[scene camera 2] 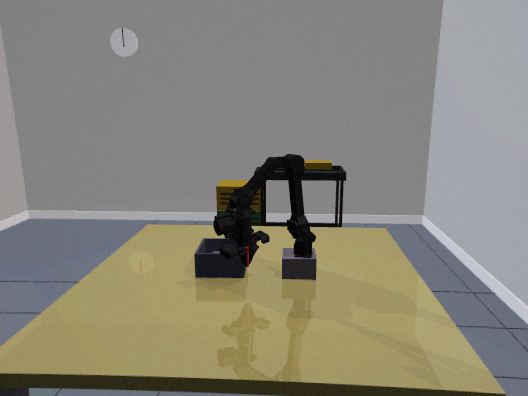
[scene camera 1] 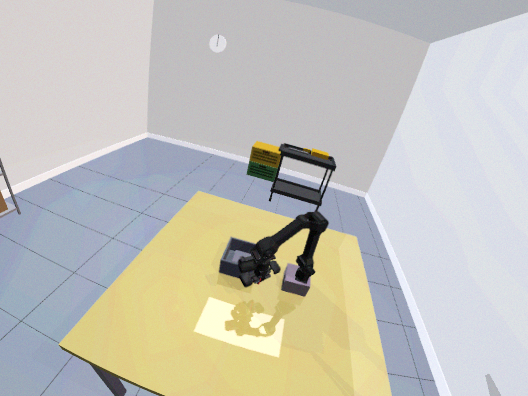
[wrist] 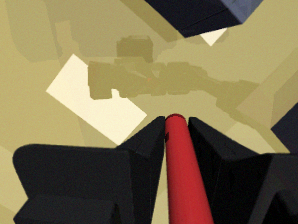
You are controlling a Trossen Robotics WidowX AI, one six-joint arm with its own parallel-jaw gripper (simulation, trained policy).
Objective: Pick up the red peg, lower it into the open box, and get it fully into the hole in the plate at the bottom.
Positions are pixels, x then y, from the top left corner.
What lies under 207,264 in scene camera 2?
A dark box.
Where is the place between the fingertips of my gripper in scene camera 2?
At 247,264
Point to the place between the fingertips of my gripper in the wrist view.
176,123
